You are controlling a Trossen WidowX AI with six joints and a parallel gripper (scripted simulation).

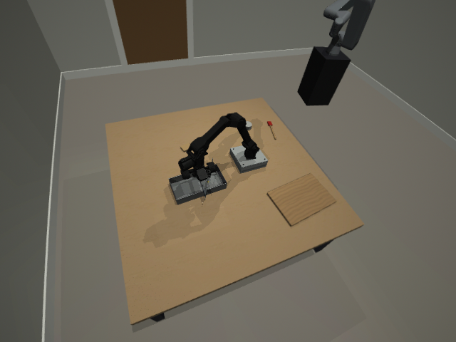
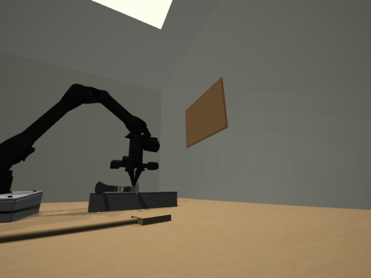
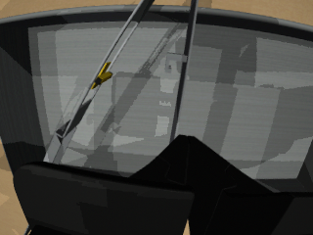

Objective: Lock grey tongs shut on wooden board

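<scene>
My gripper tip is 5 cm above the roasting tin and 1 cm to the left of it. Also, from my gripper tip: small white cylinder: 50 cm to the right, 42 cm behind, 6 cm below; then wooden board: 61 cm behind, 16 cm to the left, 7 cm below; then red-tipped brush: 61 cm behind, 48 cm to the right, 7 cm below.
</scene>
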